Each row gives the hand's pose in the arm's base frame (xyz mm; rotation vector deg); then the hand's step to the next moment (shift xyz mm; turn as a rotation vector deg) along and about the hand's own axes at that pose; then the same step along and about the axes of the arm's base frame.
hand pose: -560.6 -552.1 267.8 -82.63 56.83 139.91
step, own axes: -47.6 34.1 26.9 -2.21 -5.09 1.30
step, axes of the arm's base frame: -8.9 -0.5 63.8 2.40 5.17 -0.15
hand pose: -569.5 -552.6 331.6 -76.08 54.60 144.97
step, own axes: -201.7 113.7 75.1 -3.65 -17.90 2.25
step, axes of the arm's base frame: 25.7 -11.9 241.8 7.55 16.12 -4.68
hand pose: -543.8 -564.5 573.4 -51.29 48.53 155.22
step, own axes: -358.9 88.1 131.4 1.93 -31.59 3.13
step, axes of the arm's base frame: 196.0 8.6 339.6 6.99 27.80 -13.77
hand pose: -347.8 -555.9 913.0 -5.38 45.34 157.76
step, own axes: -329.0 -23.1 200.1 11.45 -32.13 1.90
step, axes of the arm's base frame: 325.0 44.7 202.9 -2.01 29.91 -16.39
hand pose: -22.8 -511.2 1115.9 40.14 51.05 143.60
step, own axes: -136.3 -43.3 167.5 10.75 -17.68 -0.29
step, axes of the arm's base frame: 212.6 41.2 39.9 -5.43 18.08 -8.48
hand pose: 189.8 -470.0 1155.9 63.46 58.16 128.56
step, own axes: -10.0 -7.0 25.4 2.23 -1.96 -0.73
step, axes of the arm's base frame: 26.8 8.6 0.2 -1.77 2.38 -0.72
